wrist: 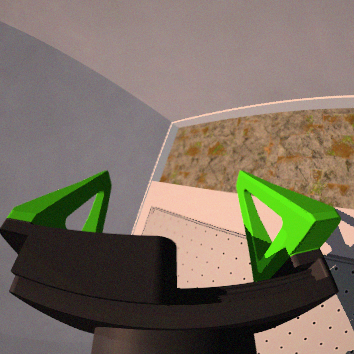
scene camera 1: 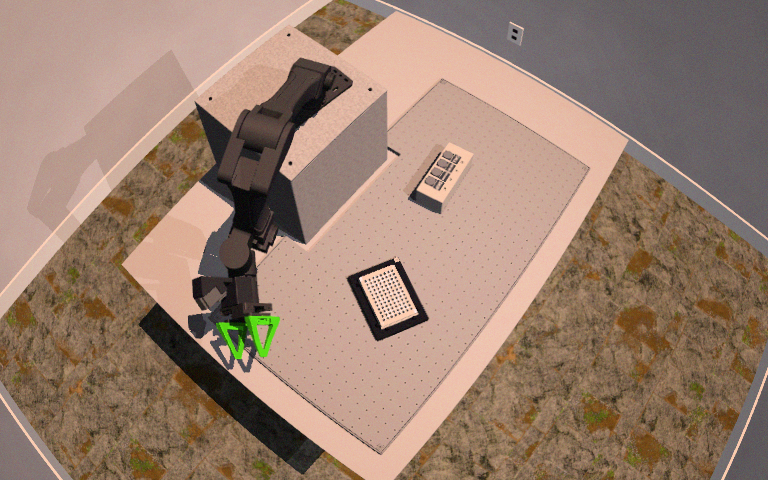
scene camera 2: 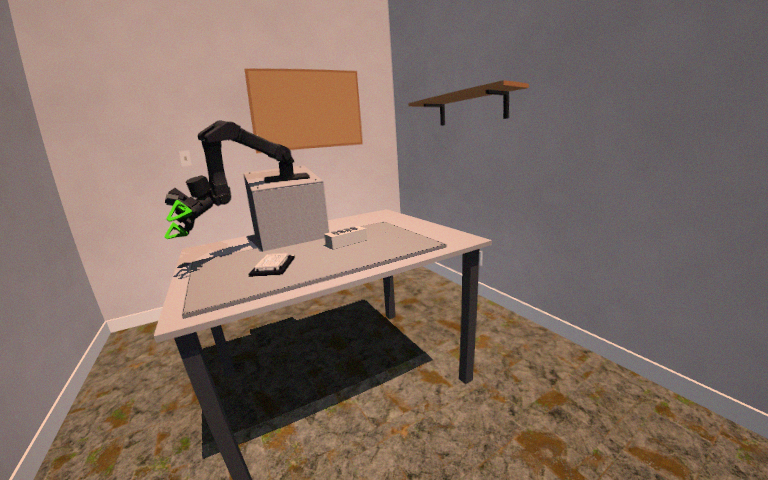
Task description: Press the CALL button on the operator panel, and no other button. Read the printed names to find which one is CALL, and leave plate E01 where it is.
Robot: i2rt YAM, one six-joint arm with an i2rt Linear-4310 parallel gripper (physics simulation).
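Places are measured from the arm's base along level axes (x right, y ahead, z up), in millimetres.
Pixels of known places: gripper, fingertip midpoint: (wrist: 173, 177) (scene camera 1: 250, 358) (scene camera 2: 166, 229); arm's base at its link origin: (scene camera 1: 310, 99) (scene camera 2: 287, 178).
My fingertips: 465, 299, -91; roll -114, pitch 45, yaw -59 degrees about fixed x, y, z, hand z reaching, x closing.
Note:
For each thing: its top centre in the pictures, then the offset to it from my fingertips, as dx, dy, dz. Level surfaces: height alone.
- operator panel at its top centre: (scene camera 1: 446, 170) (scene camera 2: 345, 230) -642, -51, -133
- Plate E01 at its top centre: (scene camera 1: 387, 294) (scene camera 2: 272, 259) -325, +52, -162
- perforated board at its surface level: dz -188
- pale table at its surface level: dz -201
The operator panel (scene camera 1: 445, 178) (scene camera 2: 346, 237) is a pale box on the perforated board, with several grey buttons in a row along its top. The printed names are too small to read, so I cannot tell which button is CALL. Plate E01 (scene camera 1: 389, 296) (scene camera 2: 272, 261) is a white well plate lying in a black holder, apart from the panel. My gripper (scene camera 1: 250, 357) (scene camera 2: 167, 228) (wrist: 173, 177), with green fingers, is open and empty. It hangs high above the table's end, far from the panel and off to one side of the plate. The panel and plate do not show in the wrist view.
The perforated board (scene camera 1: 339, 362) (scene camera 2: 226, 288) (wrist: 205, 255) lies on the pale table (scene camera 1: 594, 147) (scene camera 2: 470, 237). A large grey block (scene camera 1: 345, 181) (scene camera 2: 291, 217) carries the arm's base and rises behind the board. A wall shelf (scene camera 2: 470, 93) and a cork board (scene camera 2: 305, 108) hang on the walls.

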